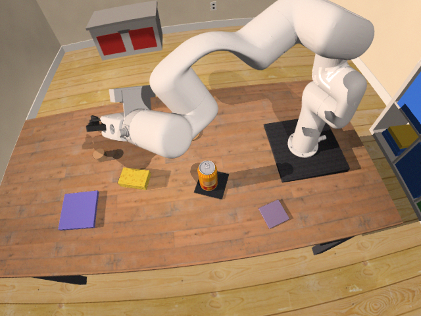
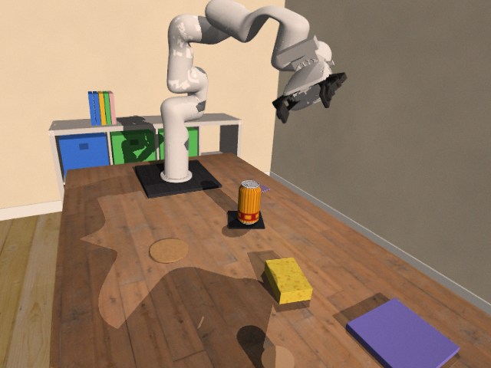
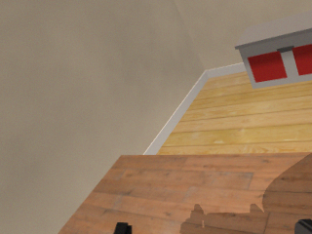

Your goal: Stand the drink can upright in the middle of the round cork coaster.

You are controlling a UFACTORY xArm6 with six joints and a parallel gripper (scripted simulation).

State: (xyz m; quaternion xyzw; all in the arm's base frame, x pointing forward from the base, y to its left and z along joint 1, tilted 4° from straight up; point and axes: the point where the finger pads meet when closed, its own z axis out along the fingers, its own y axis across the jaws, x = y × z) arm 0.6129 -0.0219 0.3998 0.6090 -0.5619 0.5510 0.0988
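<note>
My gripper is now 310 mm above the drink can, 220 mm past it and 60 mm to the right of it. From my hand the other things lie so: black square coaster: 380 mm below, 230 mm behind, 60 mm to the left; then large purple pad: 370 mm below, 290 mm ahead, 30 mm to the left; then yellow sponge: 360 mm below, 50 mm ahead, 40 mm to the right.
</note>
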